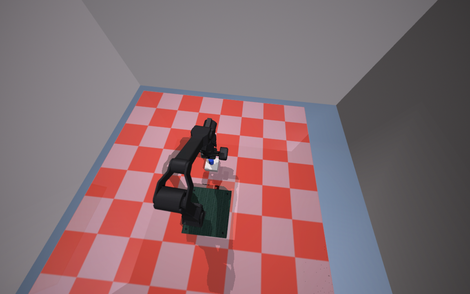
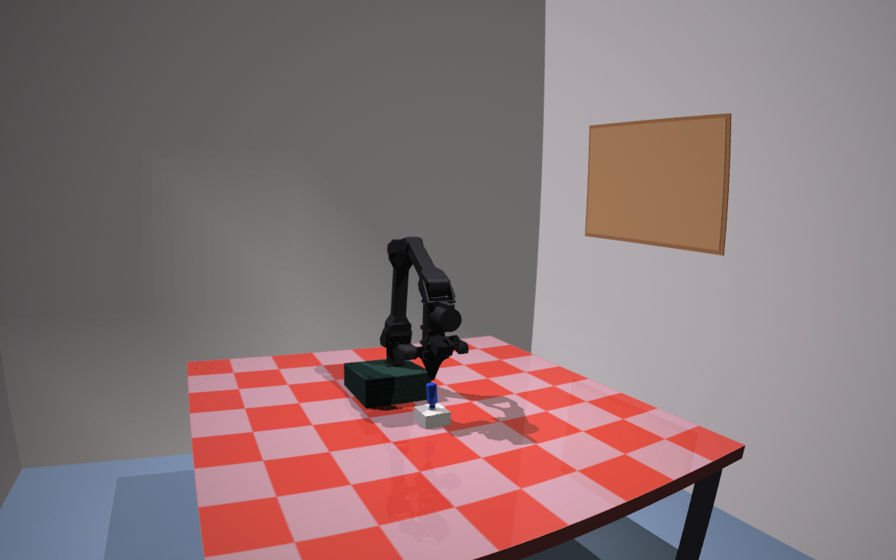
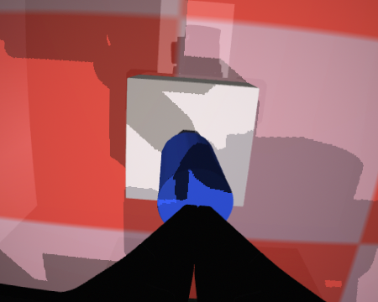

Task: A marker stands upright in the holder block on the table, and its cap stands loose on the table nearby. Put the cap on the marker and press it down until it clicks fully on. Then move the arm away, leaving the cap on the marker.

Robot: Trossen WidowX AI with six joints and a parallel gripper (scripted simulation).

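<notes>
Now: the blue cap 40 mm below my gripper tip. Also, from my gripper tip: holder block (110 mm below).
</notes>
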